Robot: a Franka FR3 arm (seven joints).
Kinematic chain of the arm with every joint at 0, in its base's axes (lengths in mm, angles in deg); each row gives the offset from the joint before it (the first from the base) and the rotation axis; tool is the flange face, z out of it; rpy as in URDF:
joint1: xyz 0 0 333 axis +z
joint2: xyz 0 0 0 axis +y
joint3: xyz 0 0 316 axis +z
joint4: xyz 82.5 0 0 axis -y
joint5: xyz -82.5 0 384 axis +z
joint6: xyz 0 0 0 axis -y
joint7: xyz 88 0 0 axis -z
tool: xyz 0 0 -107 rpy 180 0 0
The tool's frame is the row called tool.
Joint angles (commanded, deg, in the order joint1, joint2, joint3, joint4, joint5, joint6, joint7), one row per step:
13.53, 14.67, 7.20, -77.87, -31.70, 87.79, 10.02
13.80, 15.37, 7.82, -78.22, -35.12, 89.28, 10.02
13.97, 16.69, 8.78, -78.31, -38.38, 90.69, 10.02
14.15, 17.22, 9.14, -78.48, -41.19, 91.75, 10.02
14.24, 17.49, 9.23, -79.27, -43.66, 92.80, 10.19
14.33, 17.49, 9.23, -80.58, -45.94, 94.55, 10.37
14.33, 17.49, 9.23, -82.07, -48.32, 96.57, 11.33
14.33, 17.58, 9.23, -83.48, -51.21, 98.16, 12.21
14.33, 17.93, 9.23, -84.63, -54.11, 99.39, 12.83
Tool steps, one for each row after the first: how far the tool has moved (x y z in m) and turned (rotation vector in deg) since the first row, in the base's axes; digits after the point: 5 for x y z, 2 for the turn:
0.00495, 0.00635, -0.00542, -2.83, -1.35, 1.83
0.01154, 0.01600, -0.01581, -5.43, -2.21, 3.97
0.01537, 0.01987, -0.01891, -7.74, -3.35, 5.38
0.01828, 0.02076, -0.02458, -9.93, -4.10, 6.40
0.02054, 0.02228, -0.03104, -11.82, -5.07, 7.85
0.02301, 0.02349, -0.03874, -13.58, -6.49, 8.92
0.02539, 0.02378, -0.04674, -15.92, -7.70, 10.01
0.02829, 0.02392, -0.05596, -18.36, -8.47, 11.22

